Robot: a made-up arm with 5 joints.
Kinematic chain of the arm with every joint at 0, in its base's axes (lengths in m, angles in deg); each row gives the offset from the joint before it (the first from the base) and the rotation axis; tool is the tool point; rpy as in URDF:
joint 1: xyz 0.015 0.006 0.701 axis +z
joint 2: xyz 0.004 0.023 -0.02 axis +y
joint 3: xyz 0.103 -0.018 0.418 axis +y
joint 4: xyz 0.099 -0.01 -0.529 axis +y
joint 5: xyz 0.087 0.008 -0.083 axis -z
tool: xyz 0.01 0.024 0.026 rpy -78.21 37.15 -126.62
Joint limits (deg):
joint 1: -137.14..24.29
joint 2: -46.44..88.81
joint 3: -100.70..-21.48
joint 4: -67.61..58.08
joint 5: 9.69..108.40
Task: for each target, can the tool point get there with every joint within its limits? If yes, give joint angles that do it. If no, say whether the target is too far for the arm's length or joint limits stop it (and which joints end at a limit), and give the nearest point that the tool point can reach.
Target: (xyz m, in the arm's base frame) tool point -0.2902 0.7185 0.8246
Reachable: no: joint limits stop it (at a limit: joint 1, joint 2, joint 3, joint 4, joint 5) | nearest point 0.2485 0.1388 1.0479 | short by 0.822 m
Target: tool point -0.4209 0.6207 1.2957
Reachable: no: joint limits stop it (at a limit: joint 2, joint 3, joint 4) | nearest point -0.0714 0.1279 1.5242 | short by 0.646 m
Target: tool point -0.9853 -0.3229 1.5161
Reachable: no: too far | nearest point -0.5389 -0.4888 1.3283 | short by 0.512 m
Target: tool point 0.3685 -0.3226 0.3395
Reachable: yes | joints -42.25 41.76 -31.92 -15.08 86.64
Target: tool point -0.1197 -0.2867 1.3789
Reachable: yes | joints -117.56 -35.97 -62.83 -31.65 37.39
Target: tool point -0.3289 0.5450 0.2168
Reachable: no: joint limits stop it (at a limit: joint 2, joint 3, joint 4) | nearest point -0.0592 0.1223 0.2324 | short by 0.502 m
